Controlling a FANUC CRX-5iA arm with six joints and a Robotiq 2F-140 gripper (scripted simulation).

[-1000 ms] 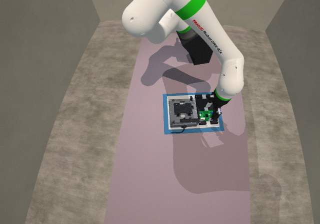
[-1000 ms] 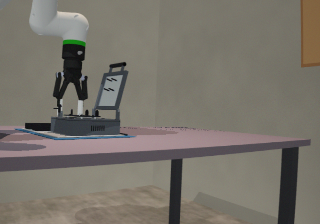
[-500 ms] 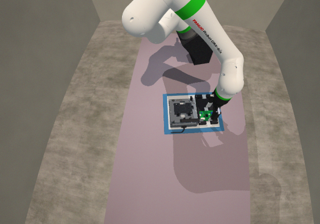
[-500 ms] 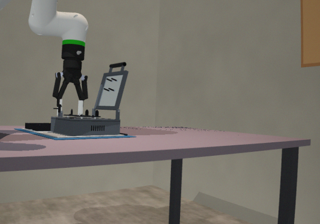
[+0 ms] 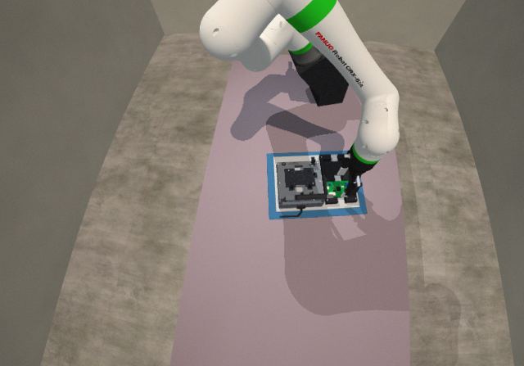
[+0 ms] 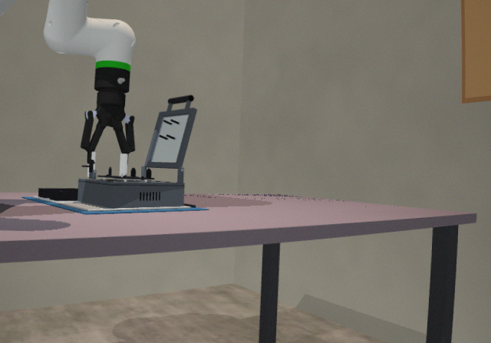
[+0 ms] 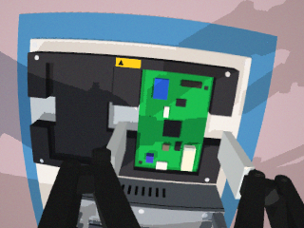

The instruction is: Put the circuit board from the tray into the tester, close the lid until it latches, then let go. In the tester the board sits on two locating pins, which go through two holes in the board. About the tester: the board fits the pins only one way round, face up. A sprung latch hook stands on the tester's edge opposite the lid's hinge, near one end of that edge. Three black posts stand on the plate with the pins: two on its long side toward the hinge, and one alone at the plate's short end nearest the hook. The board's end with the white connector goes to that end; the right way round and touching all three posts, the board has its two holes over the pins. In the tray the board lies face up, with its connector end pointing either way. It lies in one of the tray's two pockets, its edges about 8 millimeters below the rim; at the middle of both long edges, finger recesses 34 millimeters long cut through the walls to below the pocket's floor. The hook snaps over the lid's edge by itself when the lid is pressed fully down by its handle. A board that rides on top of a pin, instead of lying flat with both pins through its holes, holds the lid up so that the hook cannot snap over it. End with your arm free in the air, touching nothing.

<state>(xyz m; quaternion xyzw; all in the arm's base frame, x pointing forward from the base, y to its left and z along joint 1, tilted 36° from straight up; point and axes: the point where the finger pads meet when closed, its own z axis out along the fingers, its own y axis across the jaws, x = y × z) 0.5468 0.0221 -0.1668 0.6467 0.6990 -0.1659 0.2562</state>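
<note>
My gripper is now 70 mm above the green circuit board. From my hand the other things lie so: tester lid 90 mm ahead, 170 mm to the right, 100 mm above; then latch hook 100 mm behind, 110 mm to the right; then tester 130 mm to the right, 30 mm above.
</note>
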